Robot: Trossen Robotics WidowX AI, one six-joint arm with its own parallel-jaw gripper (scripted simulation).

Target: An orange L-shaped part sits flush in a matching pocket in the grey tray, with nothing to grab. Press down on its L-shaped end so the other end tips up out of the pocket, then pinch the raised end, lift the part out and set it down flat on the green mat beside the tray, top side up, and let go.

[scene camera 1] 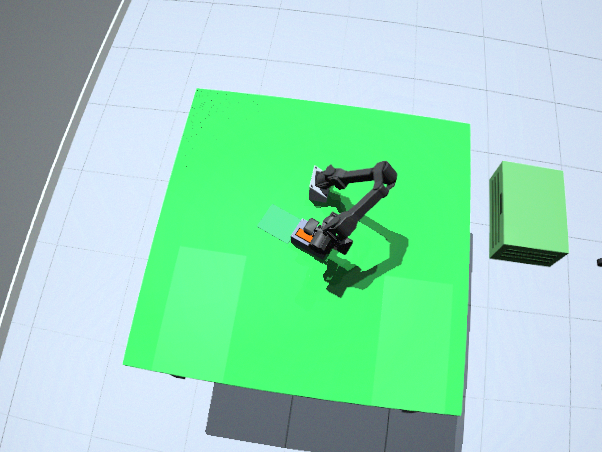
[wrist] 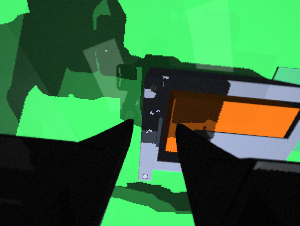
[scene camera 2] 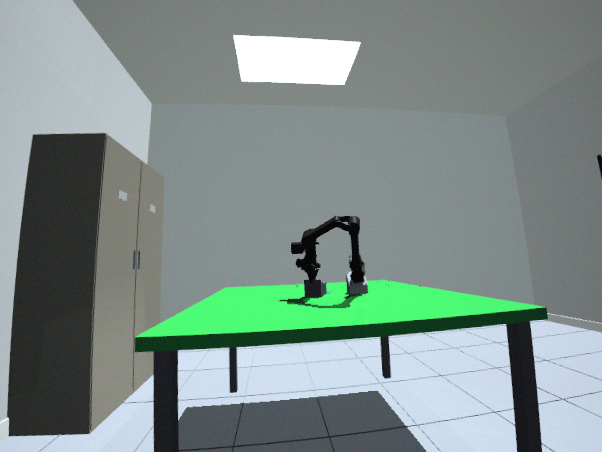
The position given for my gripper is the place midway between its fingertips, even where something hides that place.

In view: my gripper (wrist: 154,126), an orange L-shaped part (wrist: 223,113) and a pale green mat (scene camera 1: 279,223).
